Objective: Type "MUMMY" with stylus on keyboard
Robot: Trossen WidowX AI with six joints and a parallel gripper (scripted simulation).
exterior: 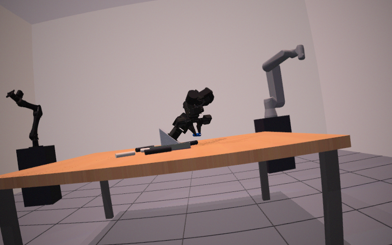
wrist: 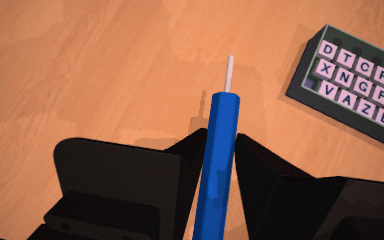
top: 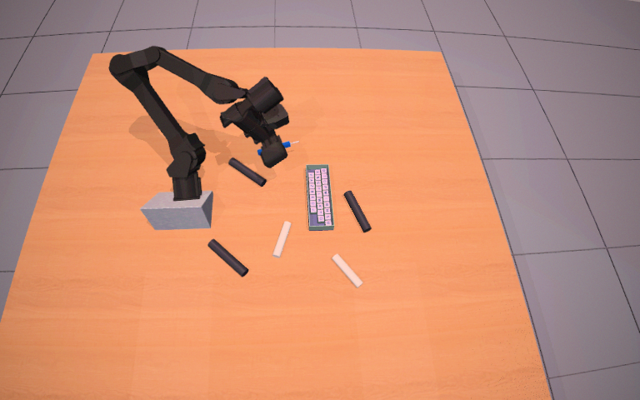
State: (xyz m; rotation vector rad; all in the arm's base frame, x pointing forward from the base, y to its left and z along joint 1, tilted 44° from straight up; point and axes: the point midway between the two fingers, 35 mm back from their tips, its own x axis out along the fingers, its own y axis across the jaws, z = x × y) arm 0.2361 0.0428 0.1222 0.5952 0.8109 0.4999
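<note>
My gripper tip is 5 cm short of the grey stylus tip and 1 cm to the right of it. The rest, counted from my gripper tip: blue stylus: 1 cm ahead.
</note>
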